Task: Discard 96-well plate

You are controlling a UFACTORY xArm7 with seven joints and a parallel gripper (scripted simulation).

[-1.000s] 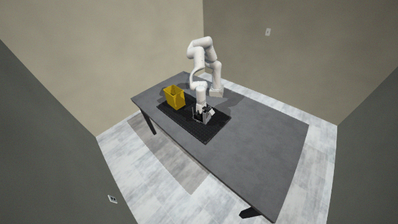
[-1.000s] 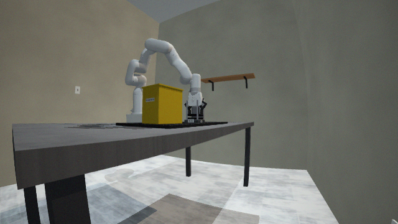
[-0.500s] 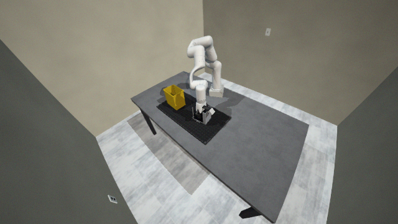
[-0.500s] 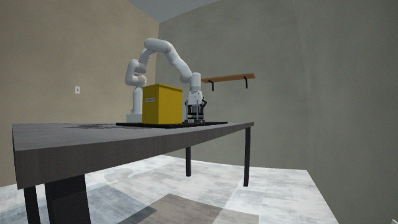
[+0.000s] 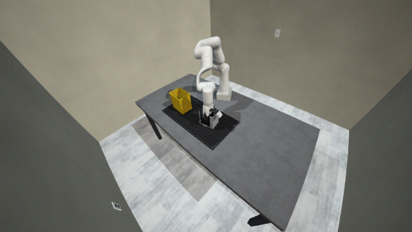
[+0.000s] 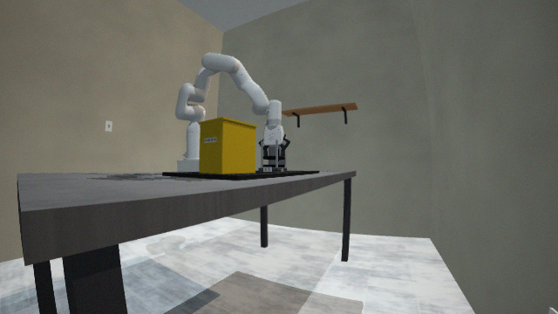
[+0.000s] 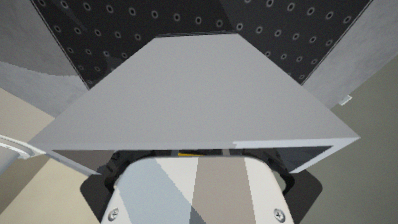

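The yellow plastics bin W1 is 5 cm behind my hand, 36 cm to the right of it and 1 cm above it. The rest, counted from my hand: black 96-well plate (1 cm below).
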